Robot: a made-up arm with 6 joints. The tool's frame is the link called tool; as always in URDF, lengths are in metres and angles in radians. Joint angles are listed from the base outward. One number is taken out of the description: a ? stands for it. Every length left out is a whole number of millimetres.
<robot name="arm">
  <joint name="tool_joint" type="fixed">
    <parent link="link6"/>
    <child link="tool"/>
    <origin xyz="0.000 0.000 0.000"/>
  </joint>
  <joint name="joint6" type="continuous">
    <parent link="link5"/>
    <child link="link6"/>
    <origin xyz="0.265 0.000 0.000"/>
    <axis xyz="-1 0 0"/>
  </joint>
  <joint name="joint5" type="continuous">
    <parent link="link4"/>
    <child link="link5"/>
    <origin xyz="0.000 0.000 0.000"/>
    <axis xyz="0 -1 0"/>
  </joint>
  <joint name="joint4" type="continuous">
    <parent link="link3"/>
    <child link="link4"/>
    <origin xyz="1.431 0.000 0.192"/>
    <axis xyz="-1 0 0"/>
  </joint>
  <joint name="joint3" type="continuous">
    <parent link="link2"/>
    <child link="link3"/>
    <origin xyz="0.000 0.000 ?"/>
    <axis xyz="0 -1 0"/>
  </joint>
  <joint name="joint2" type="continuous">
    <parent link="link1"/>
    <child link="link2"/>
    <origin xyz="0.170 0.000 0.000"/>
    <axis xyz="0 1 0"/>
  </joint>
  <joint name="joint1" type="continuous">
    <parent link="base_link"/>
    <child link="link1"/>
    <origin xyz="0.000 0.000 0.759"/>
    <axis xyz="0 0 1"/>
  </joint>
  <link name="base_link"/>
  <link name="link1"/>
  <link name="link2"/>
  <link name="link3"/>
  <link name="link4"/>
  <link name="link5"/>
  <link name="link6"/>
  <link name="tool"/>
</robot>
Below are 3 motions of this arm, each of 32 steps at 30 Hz.
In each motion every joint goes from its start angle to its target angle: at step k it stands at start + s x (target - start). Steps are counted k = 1, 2, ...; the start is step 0. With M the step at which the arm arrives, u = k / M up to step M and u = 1 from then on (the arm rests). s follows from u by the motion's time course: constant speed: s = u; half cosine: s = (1 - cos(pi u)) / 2; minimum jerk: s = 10 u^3 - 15 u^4 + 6 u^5.
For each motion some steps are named. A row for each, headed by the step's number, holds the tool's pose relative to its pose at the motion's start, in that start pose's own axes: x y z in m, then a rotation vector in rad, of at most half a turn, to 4 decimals.
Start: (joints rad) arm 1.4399 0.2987 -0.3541 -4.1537 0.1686 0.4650
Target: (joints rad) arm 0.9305 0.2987 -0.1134 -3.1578 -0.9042 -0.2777
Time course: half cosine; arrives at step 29
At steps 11, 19, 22, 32:
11: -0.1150 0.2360 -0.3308 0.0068 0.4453 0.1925
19: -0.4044 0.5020 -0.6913 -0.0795 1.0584 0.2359
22: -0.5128 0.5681 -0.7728 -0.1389 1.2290 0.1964
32: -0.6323 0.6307 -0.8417 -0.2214 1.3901 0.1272

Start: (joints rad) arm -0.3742 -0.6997 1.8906 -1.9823 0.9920 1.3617
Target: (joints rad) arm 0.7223 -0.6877 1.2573 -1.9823 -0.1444 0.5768
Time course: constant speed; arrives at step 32
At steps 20, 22, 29, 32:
20: 0.7539 -0.9210 -0.2397 0.7669 0.4008 -0.1052
22: 0.7780 -1.0176 -0.2867 0.8658 0.4384 -0.1186
29: 0.7927 -1.3246 -0.4700 1.2417 0.5559 -0.1635
32: 0.7695 -1.4358 -0.5535 1.4162 0.5978 -0.1796

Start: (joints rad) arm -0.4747 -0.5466 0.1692 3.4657 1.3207 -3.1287
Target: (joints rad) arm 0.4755 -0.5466 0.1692 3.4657 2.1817 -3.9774
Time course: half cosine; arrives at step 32
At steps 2, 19, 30, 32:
2: -0.0018 0.0073 -0.0011 0.0033 0.0060 0.0075
19: -0.2376 0.3883 -0.1496 0.0816 0.4755 0.2756
30: -0.4227 0.4780 -0.2699 0.0213 0.6973 0.2249
32: -0.4280 0.4792 -0.2734 0.0188 0.7022 0.2217

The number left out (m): 0.973
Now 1 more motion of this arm.
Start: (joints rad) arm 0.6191 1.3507 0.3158 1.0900 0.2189 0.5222
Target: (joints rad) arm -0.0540 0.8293 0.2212 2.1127 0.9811 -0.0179
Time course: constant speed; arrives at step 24
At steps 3, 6, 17, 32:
3: -0.1006 -0.1109 -0.1481 -0.0048 -0.0436 -0.0794
6: -0.2179 -0.2008 -0.2981 -0.0159 -0.0853 -0.1419
17: -0.7629 -0.3404 -0.8217 -0.0785 -0.2052 -0.2069
32: -1.1780 -0.2814 -1.0952 -0.0901 -0.2387 -0.1100

